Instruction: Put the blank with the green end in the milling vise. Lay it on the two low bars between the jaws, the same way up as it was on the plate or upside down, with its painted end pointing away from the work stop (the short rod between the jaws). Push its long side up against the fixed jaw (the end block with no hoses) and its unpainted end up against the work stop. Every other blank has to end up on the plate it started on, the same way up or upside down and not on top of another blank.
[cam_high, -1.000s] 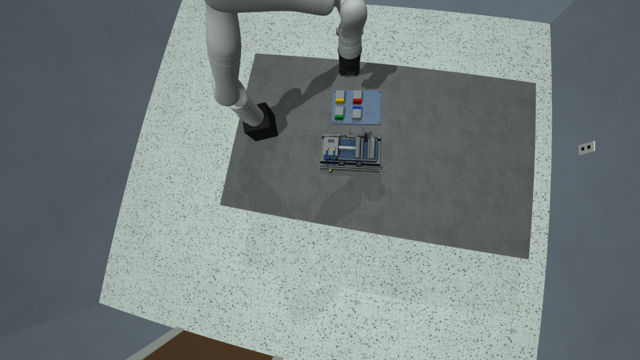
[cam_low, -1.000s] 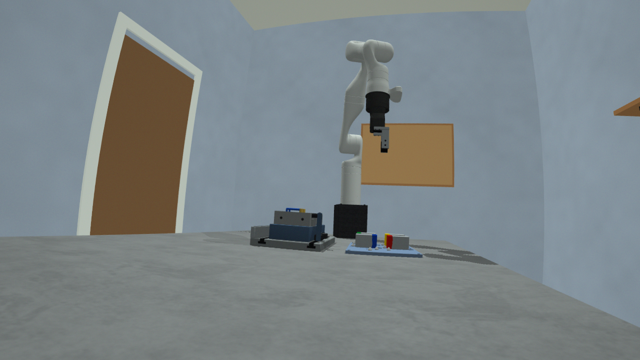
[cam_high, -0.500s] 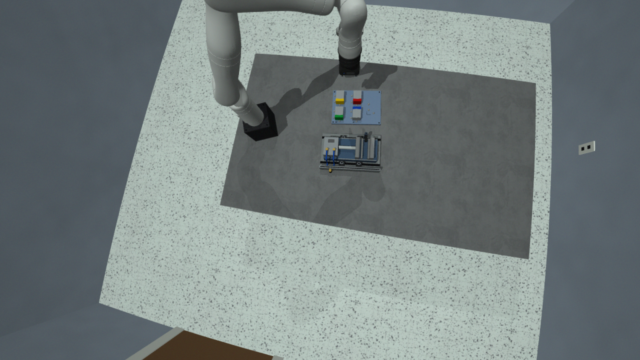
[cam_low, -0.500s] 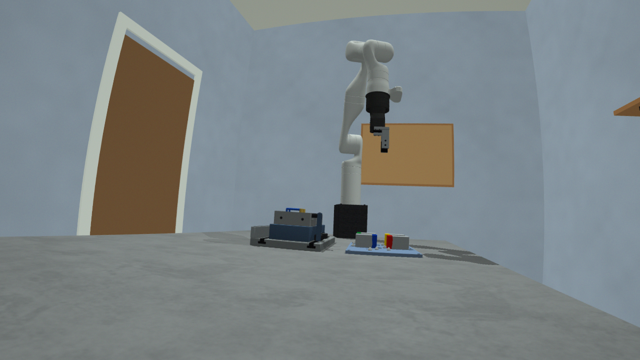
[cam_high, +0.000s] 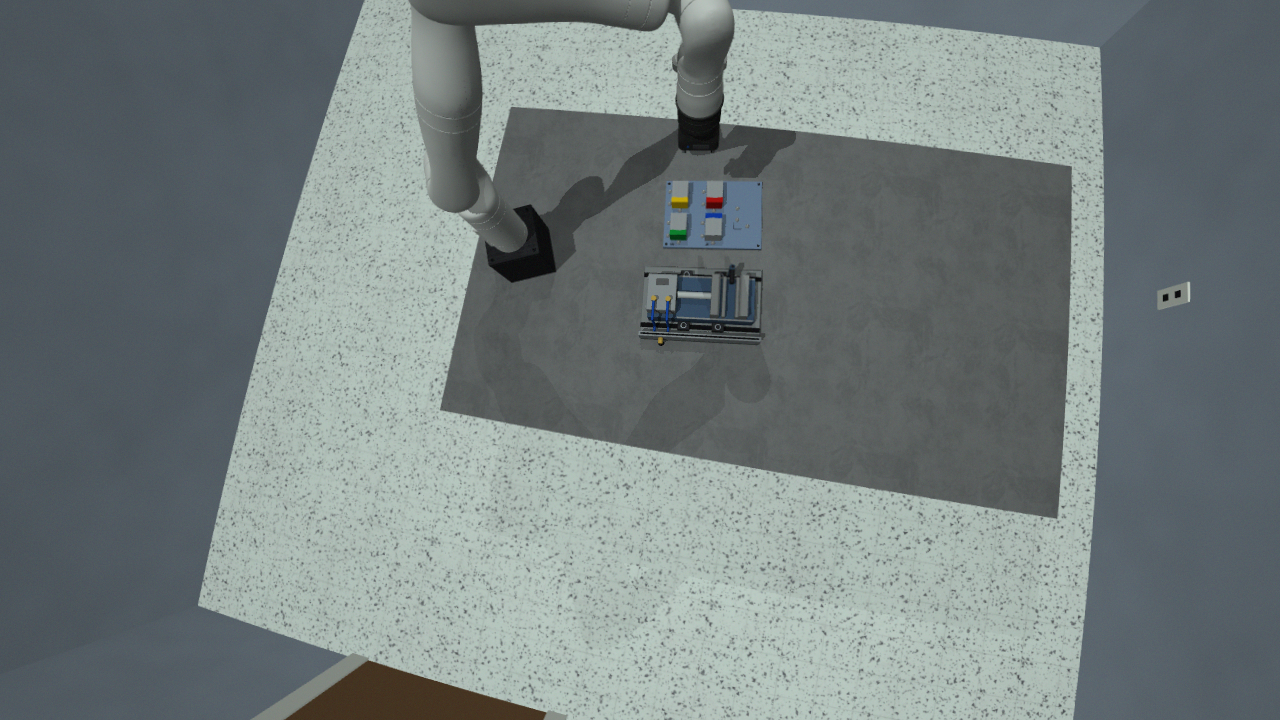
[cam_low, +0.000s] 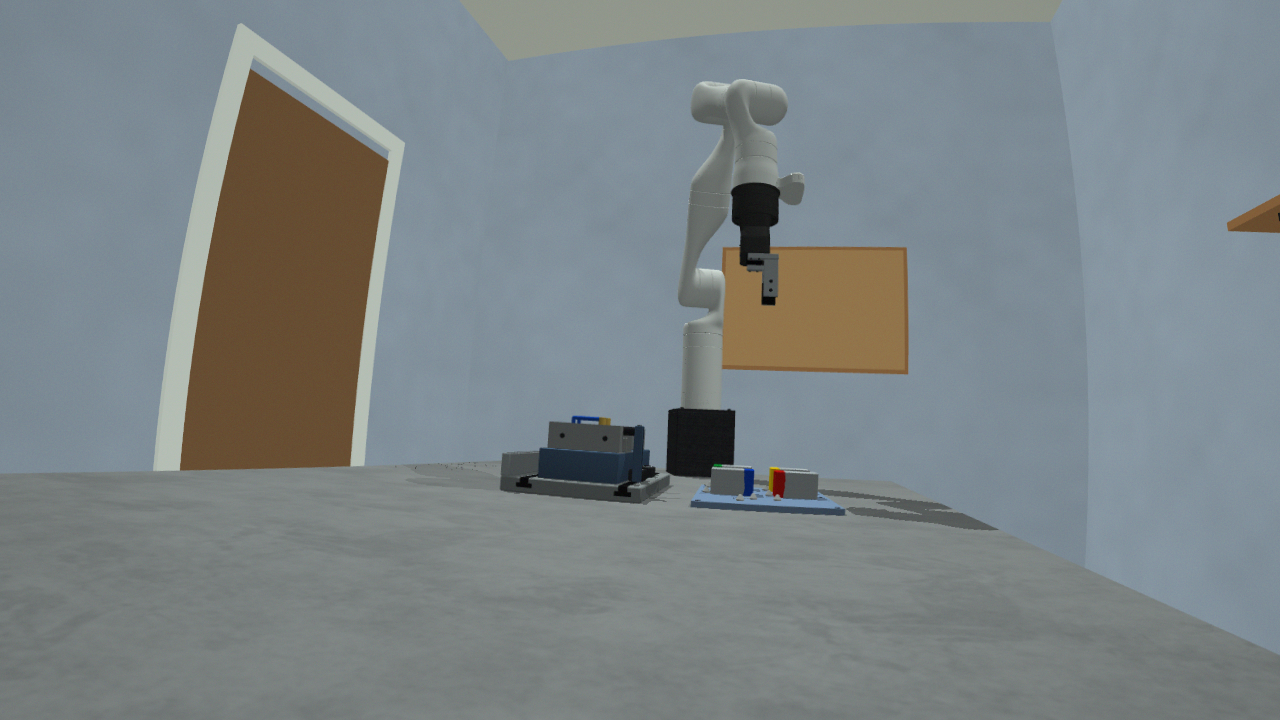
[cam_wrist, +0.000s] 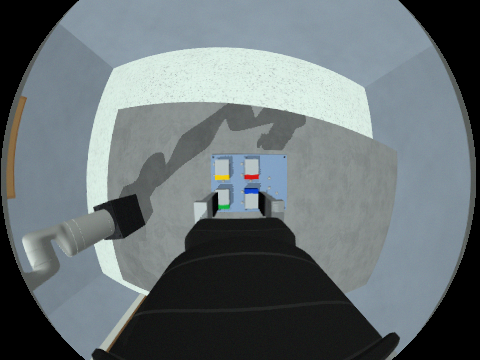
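Now: hand 29 cm above the green-ended blank, 5 cm to the left of it and 5 cm past it. Also, from my hand: blue-ended blank 29 cm below, 4 cm to the right, 4 cm ahead; yellow-ended blank 29 cm below, 5 cm behind, 4 cm to the left; red-ended blank 29 cm below, 5 cm to the left, 4 cm ahead.
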